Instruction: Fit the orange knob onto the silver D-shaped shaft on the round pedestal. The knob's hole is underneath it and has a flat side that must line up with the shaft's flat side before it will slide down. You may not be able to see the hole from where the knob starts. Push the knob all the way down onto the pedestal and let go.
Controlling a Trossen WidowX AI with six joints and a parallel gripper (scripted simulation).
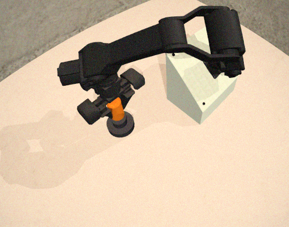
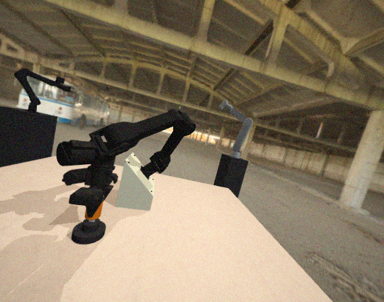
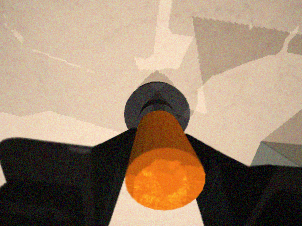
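Now: gripper tip 30 mm below the orange knob. Round my gripper tip: dark round pedestal (40 mm below).
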